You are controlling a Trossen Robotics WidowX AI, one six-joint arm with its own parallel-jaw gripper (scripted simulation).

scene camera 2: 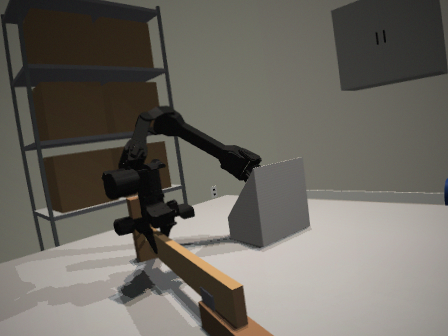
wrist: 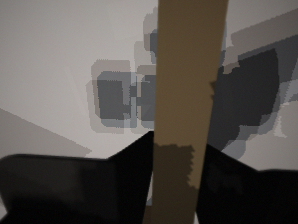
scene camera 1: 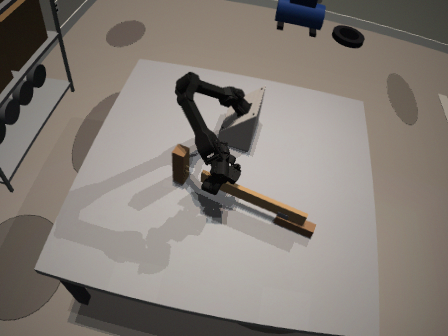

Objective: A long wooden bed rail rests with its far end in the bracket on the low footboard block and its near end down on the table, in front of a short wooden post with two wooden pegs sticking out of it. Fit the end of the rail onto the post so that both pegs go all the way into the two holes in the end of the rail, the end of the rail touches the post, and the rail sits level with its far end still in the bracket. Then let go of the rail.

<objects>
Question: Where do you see a wooden rail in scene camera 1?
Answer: At 264, 202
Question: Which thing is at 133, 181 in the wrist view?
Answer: My gripper.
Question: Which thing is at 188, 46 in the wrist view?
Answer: A wooden rail.
</objects>
